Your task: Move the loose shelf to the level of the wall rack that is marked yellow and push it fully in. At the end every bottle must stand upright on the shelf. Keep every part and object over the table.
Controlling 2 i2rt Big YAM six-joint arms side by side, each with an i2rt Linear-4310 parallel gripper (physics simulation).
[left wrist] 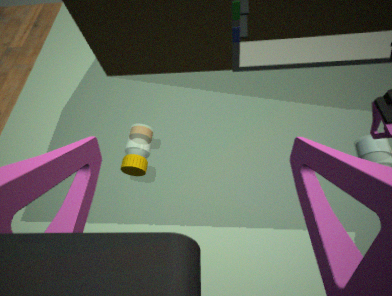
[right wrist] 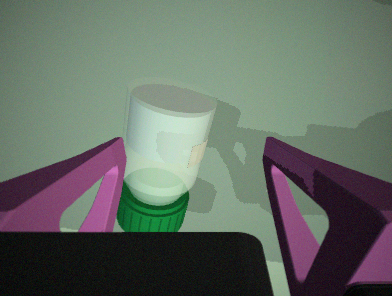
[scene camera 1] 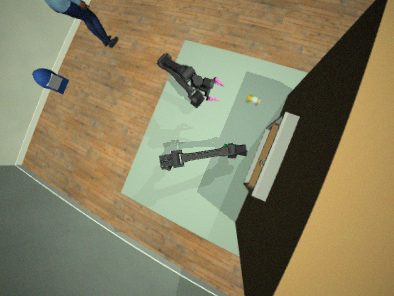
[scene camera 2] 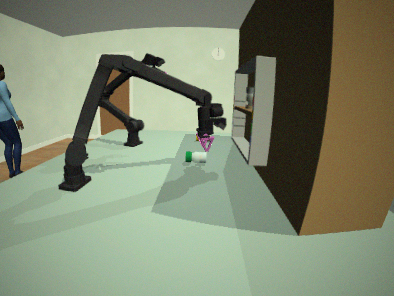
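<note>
The wooden shelf [scene camera 1: 262, 157] [scene camera 2: 243, 108] is in the wall rack [scene camera 1: 276, 159] [scene camera 2: 262, 110]; a clear bottle [scene camera 2: 250, 95] stands on it. Whether it is fully in cannot be told. Green and blue marks show on the rack's edge in the left wrist view; no yellow mark shows. A white bottle with a green cap [scene camera 2: 199, 157] [right wrist: 167, 130] [left wrist: 374, 147] lies on the table. My right gripper [right wrist: 194, 148] [scene camera 2: 207, 149] is open just above it. A yellow-capped bottle [scene camera 1: 254, 99] [left wrist: 137, 149] lies farther off. My left gripper [scene camera 1: 220, 92] [left wrist: 195, 147] is open, empty and above the table.
The dark wall panel [scene camera 1: 320, 110] [scene camera 2: 295, 100] rises along the table [scene camera 1: 215, 225] [scene camera 2: 150, 260] behind the rack. The right arm [scene camera 1: 205, 154] [scene camera 2: 167, 82] reaches across the table towards the rack. A person [scene camera 1: 90, 22] [scene camera 2: 7, 125] stands off the table.
</note>
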